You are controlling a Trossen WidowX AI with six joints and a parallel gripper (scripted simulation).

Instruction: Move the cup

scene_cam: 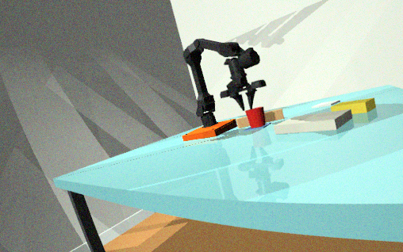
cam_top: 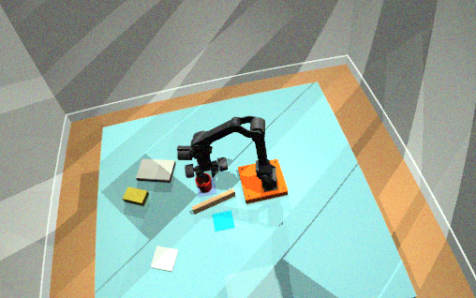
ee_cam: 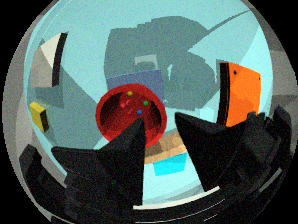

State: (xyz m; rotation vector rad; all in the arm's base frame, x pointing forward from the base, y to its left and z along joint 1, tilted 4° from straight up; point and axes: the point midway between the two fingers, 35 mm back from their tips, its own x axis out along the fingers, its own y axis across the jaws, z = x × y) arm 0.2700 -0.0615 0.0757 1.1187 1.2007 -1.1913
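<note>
Now: gripper tip 30 mm short of the red cup and 40 mm above it. From my gripper tip the other things lie so: yellow block (370 mm ahead, 60 mm below); pale blue pad (30 mm ahead, 80 mm below); wooden bar (10 mm behind, 90 mm to the left, 60 mm below).
</note>
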